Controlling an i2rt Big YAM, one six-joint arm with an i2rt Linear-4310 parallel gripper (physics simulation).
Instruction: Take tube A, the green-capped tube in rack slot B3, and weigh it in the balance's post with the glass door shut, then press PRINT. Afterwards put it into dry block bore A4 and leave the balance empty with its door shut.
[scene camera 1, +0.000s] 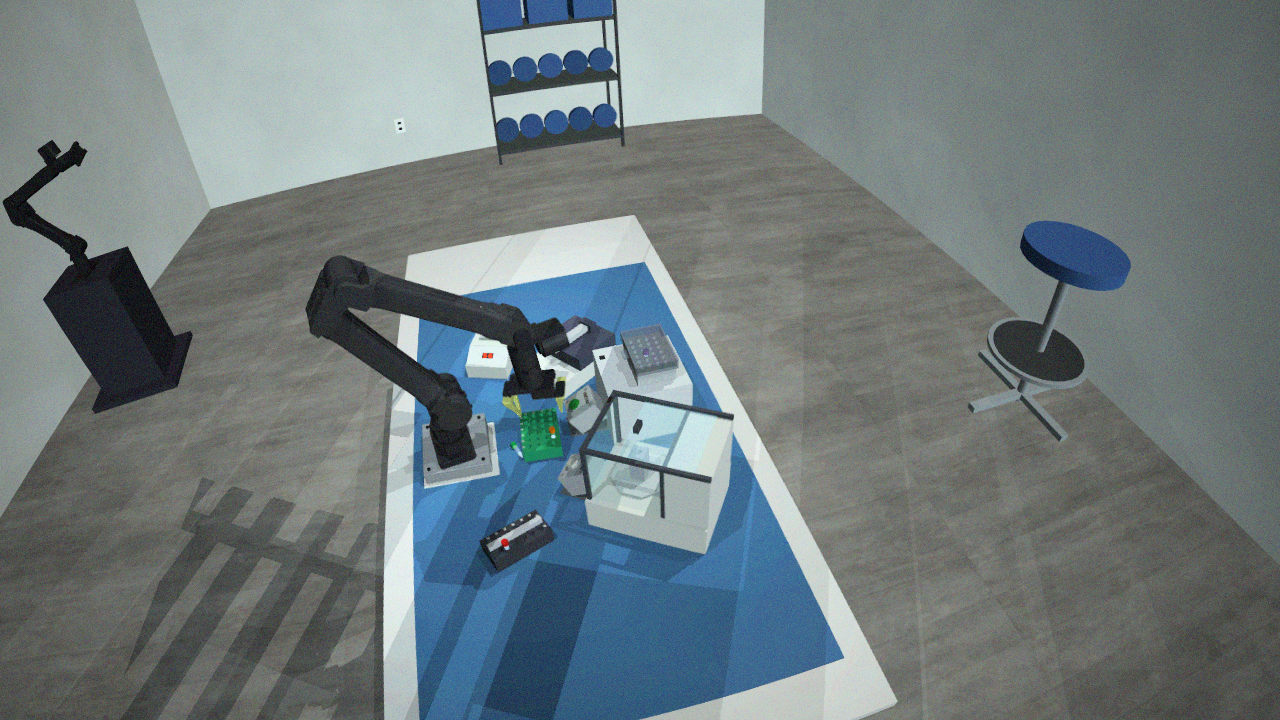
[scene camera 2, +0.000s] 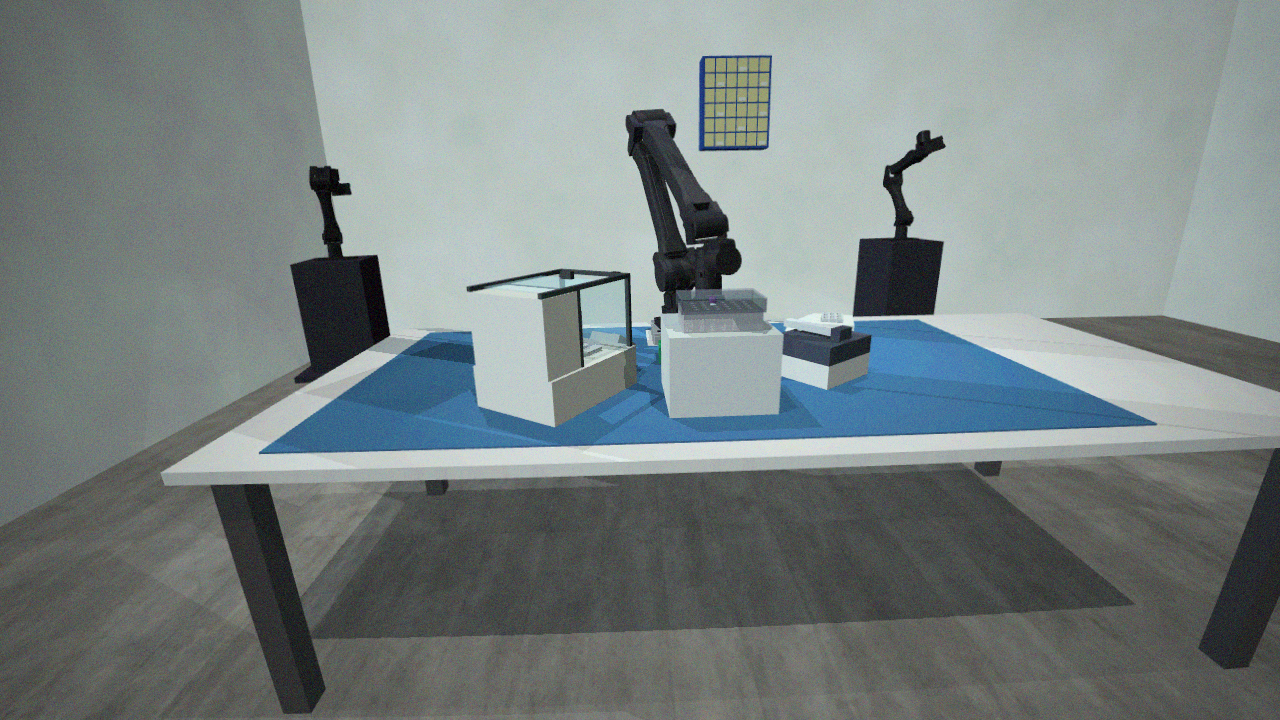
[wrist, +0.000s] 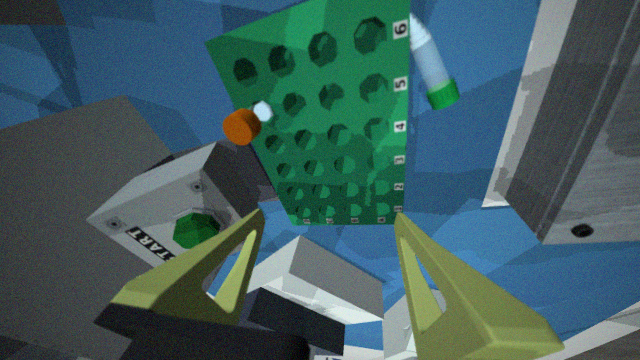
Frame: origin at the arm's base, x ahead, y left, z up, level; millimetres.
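Seen in the pictures: gripper, between the fingertips: (scene camera 1: 541, 412) (wrist: 326, 216); arm's base, origin of its link: (scene camera 1: 453, 444).
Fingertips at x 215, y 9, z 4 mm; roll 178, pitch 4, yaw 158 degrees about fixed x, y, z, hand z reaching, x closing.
Observation:
Offsets run from my fingertips to a thing's top centre. "*": to the spot under its first point.
The green-capped tube @(81 mm back, 63 mm right, 21 mm down) (scene camera 1: 516, 449) (wrist: 432, 65) lies on its side on the blue mat, between the rack and the arm's base. Its pointed end is at the rack's edge by row 6, its cap outward. The green rack @(18 mm back, 44 mm right, 6 mm down) (scene camera 1: 540, 450) (wrist: 350, 112) holds an orange-capped tube @(4 mm ahead, 78 mm right, 19 mm up) (scene camera 1: 552, 431) (wrist: 242, 127) near its far edge. My gripper (scene camera 1: 539, 410) (wrist: 326, 216) is open and empty above the row 1 end of the rack; other things hide it in scene camera 2. The balance @(113 mm ahead, 302 mm right, 187 mm up) (scene camera 1: 644, 530) (scene camera 2: 514, 349) has glass panes; its door's state is unclear. No tube shows inside it.
A white unit @(183 mm ahead, 54 mm right, 154 mm up) (scene camera 1: 662, 391) (scene camera 2: 720, 371) bears a grey gridded block (scene camera 1: 648, 351) (scene camera 2: 721, 313). A START button box @(* 87 mm ahead, 75 mm right, 33 mm up) (scene camera 1: 586, 411) (wrist: 150, 210) stands beside the rack. A white box with red display @(47 mm back, 290 mm left, 34 mm up) (scene camera 1: 487, 360), a dark device @(124 mm ahead, 166 mm left, 66 mm up) (scene camera 2: 825, 346) and a black holder @(150 mm back, 310 mm right, 12 mm up) (scene camera 1: 519, 548) stand around.

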